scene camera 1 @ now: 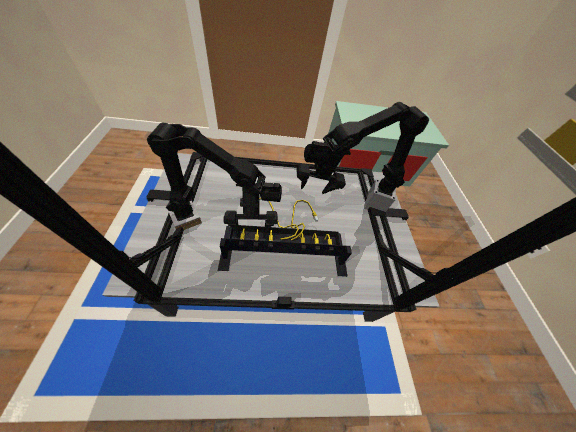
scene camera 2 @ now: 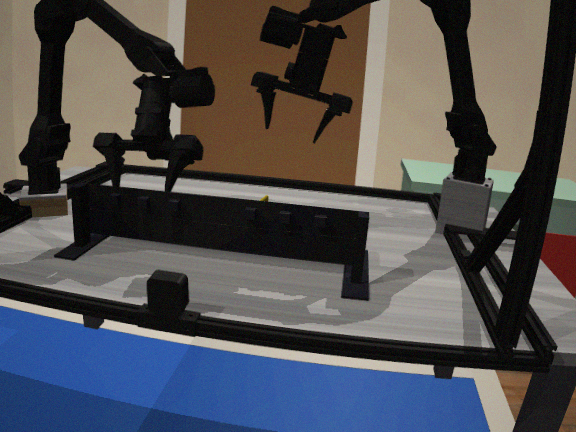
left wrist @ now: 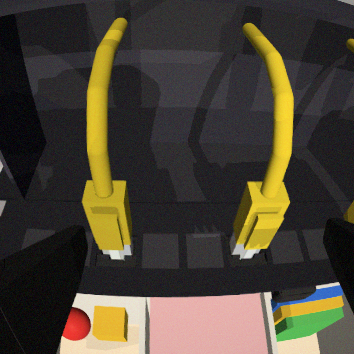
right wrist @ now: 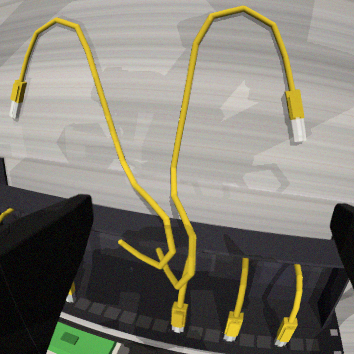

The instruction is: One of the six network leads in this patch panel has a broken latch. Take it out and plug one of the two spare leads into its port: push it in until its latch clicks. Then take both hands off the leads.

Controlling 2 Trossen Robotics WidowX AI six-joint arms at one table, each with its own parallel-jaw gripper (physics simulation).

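Note:
The patch panel stands on the table. Six yellow leads sit in it, three on the left and three on the right. The left wrist view shows one lead and another lead, both with latch tabs; I cannot tell which latch is broken. Two spare leads lie behind the panel, with one plug at right and one plug at left. My left gripper is open above the left leads. My right gripper is open, high above the table.
The spare cables cross over the panel's middle. A black frame edges the table, with a dark box at its front. A pale green cabinet stands behind at right. A red ball and a yellow block show beyond the panel.

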